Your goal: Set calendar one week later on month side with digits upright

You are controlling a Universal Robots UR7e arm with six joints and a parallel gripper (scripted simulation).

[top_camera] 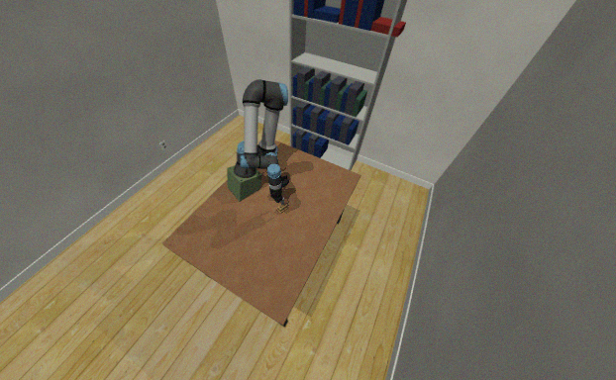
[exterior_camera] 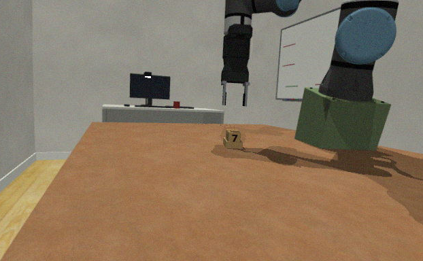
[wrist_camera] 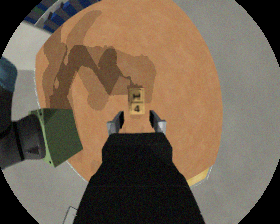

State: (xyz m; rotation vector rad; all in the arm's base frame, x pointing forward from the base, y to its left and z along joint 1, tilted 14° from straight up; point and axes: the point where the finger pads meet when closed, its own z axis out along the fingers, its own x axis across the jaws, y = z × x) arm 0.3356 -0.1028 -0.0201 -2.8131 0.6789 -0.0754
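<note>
Right now the wooden tray is 12 cm below my hand, 2 cm to the left of it and 1 cm ahead of it.
</note>
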